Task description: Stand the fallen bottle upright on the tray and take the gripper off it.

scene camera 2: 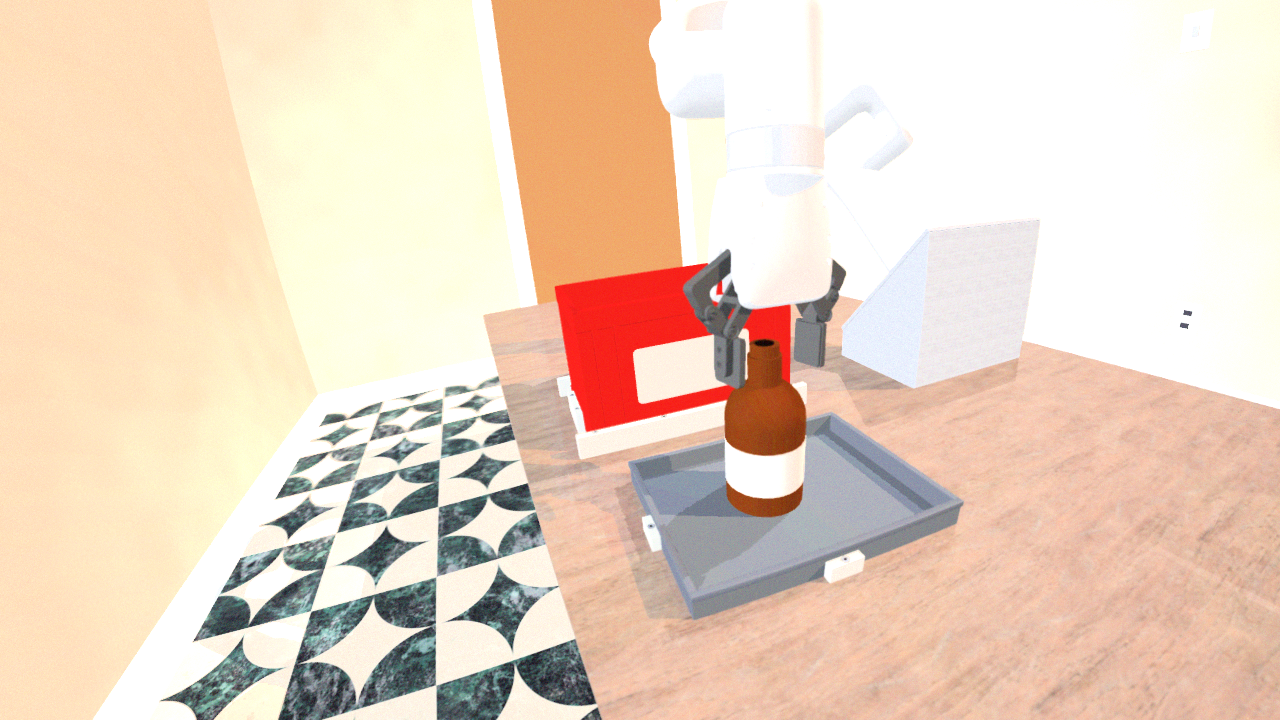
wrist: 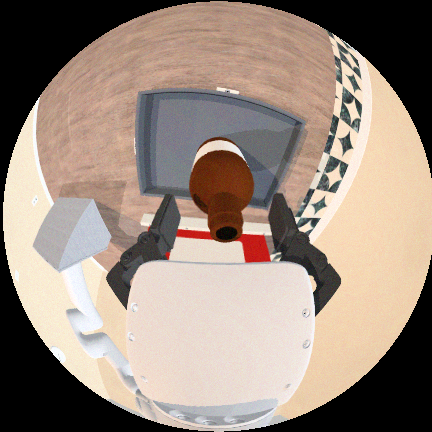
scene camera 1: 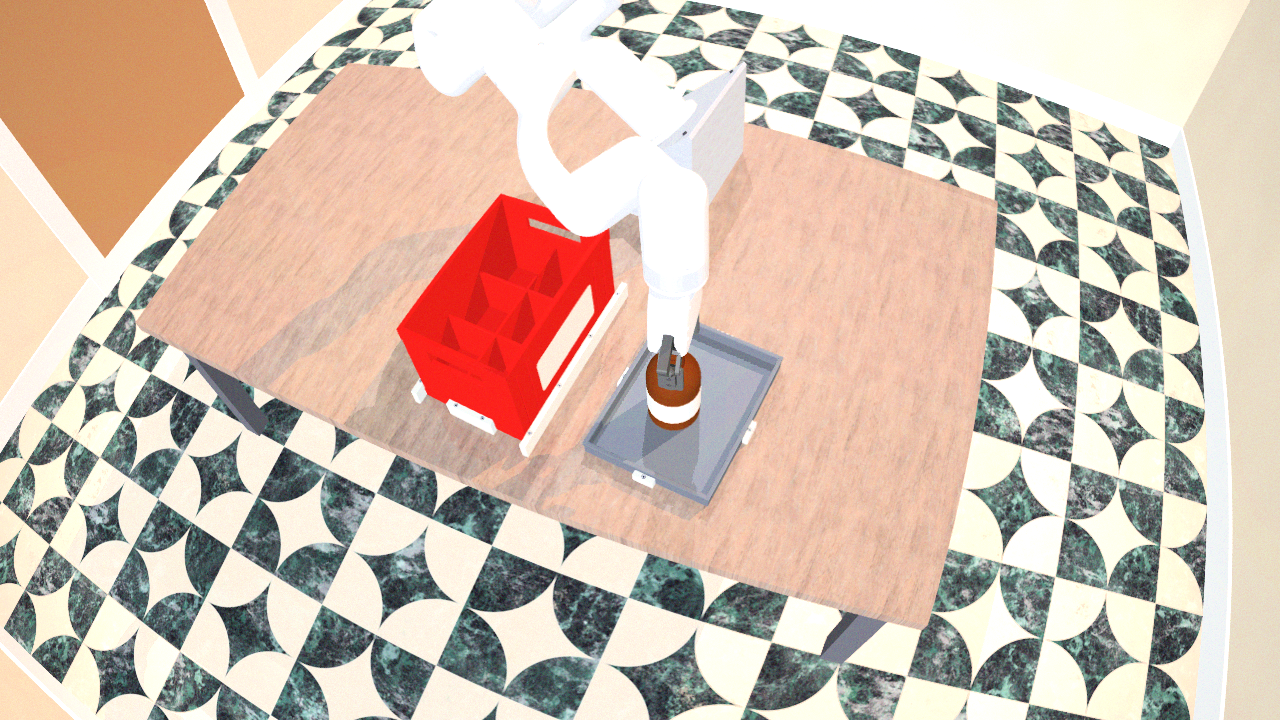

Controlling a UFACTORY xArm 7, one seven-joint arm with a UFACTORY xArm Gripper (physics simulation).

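Places are measured from the arm's base along level axes (x ahead, y left, z up), in millimetres.
Where they show: gripper, fingertip midpoint: (scene camera 2: 771, 373) (wrist: 223, 204) (scene camera 1: 679, 358); arm's base at its link origin: (scene camera 2: 927, 275) (wrist: 67, 250) (scene camera 1: 669, 126).
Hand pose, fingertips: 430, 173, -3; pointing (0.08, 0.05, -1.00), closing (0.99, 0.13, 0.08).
Each offset is from my fingertips to the centre of the thing, as dx, dy, dz. "spot": to the spot under its first point. Level surfaces: height alone.
A brown bottle with a white label {+1, -8, -52} (scene camera 1: 674, 409) (scene camera 2: 765, 465) (wrist: 221, 177) stands upright on the grey tray {spot: +36, +82, -129} (scene camera 1: 725, 447) (scene camera 2: 859, 519) (wrist: 190, 120). Its base rests on the tray floor, towards the side near the red crate. My gripper (scene camera 2: 769, 356) (wrist: 223, 204) is open, with one finger on each side of the bottle's neck and a gap on both sides in the wrist view. In the scene camera 1 view the gripper covers the bottle's neck.
A red crate with compartments {-17, -262, -47} (scene camera 1: 559, 353) (scene camera 2: 595, 376) (wrist: 257, 247) stands beside the tray, with a white strip along its base. A light grey wedge-shaped block (scene camera 1: 720, 134) (scene camera 2: 975, 304) (wrist: 75, 232) stands on the wooden table {dz -134} (scene camera 1: 859, 358) (scene camera 2: 1074, 537) (wrist: 90, 125) near the arm.
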